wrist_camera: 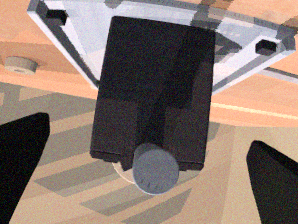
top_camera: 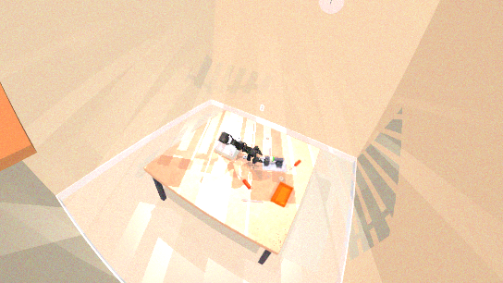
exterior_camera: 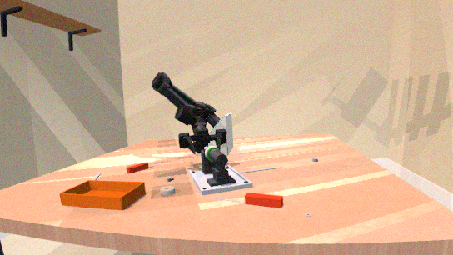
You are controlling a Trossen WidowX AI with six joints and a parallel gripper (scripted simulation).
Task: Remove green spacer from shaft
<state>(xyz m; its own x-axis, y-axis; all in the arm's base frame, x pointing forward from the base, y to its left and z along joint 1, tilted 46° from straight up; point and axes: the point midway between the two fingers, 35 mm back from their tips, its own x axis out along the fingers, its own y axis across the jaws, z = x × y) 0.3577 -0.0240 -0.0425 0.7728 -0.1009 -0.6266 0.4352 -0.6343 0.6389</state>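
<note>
The shaft lies 4 cm ahead of my gripper tip, 2 cm to the left of it and 1 cm above it. From my gripper tip the other things lie so: white spacer: 23 cm ahead, 7 cm to the right, 6 cm below; orange tray: 30 cm ahead, 24 cm to the right, 6 cm below; green spacer: 8 cm ahead, 4 cm to the left, 1 cm above.
</note>
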